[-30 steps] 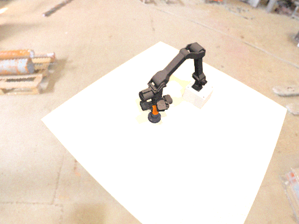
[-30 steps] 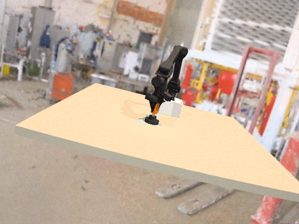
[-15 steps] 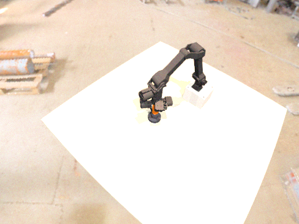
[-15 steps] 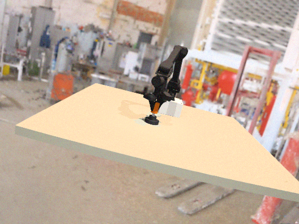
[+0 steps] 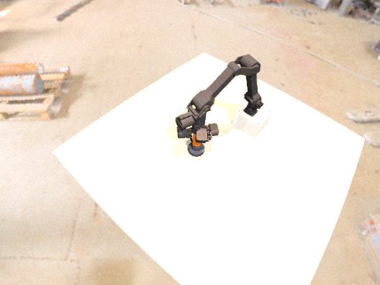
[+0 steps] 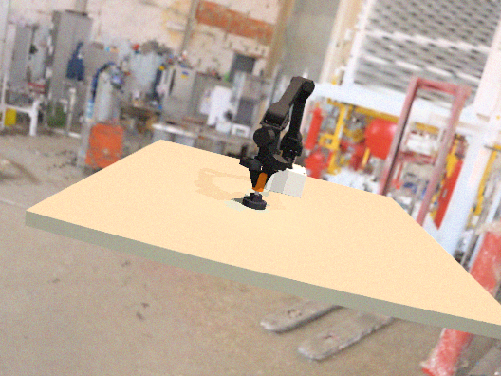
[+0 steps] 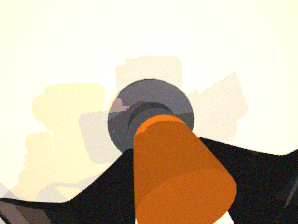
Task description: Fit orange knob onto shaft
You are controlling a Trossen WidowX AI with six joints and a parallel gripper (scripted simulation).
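Right now my gripper tip is 4 cm above the dark round pedestal. From my gripper tip the other things lie so: orange knob: 3 cm above.
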